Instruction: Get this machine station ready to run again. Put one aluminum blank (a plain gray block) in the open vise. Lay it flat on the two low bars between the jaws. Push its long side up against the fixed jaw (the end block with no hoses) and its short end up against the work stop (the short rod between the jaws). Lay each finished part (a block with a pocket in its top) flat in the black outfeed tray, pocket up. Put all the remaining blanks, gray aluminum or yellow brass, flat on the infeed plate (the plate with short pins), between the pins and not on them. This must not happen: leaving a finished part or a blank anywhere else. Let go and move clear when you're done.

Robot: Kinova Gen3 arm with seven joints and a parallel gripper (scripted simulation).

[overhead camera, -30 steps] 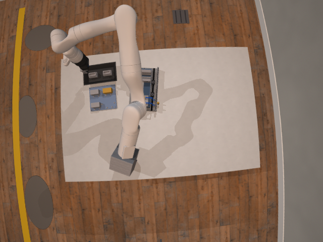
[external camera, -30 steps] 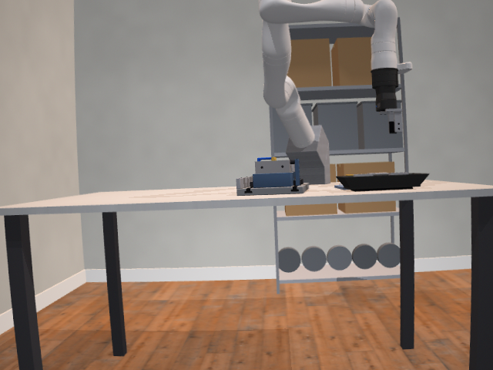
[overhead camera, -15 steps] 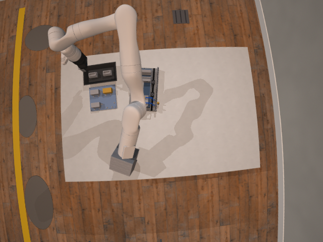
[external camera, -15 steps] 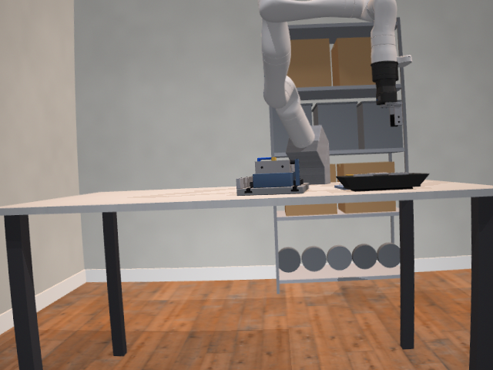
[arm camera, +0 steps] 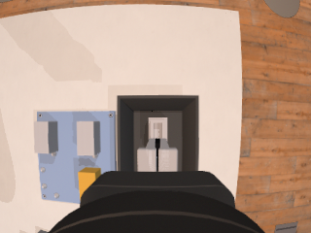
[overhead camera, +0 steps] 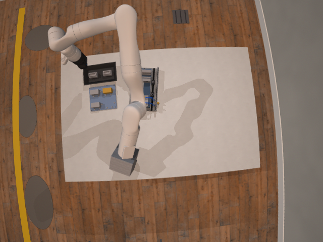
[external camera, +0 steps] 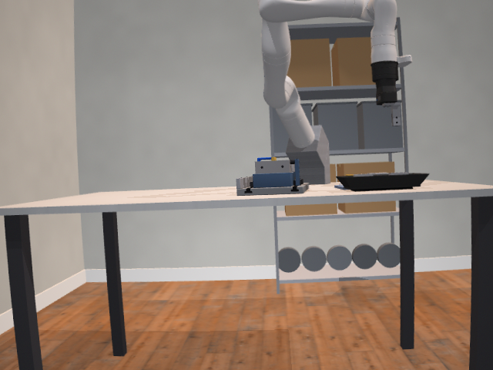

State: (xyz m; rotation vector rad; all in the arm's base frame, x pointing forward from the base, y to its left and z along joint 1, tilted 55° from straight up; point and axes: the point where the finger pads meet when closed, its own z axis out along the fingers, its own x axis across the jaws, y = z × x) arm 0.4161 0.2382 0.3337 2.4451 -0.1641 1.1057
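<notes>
Now: the gray aluminum blank 200 mm behind my hand, 80 mm to the left of it and 170 mm below it. The rest, counted from my hand: yellow brass blank 160 mm behind, 40 mm to the right, 170 mm below; then vise 260 mm behind, 260 mm to the right, 160 mm below; then blue infeed plate 170 mm behind, 20 mm to the left, 190 mm below.
</notes>
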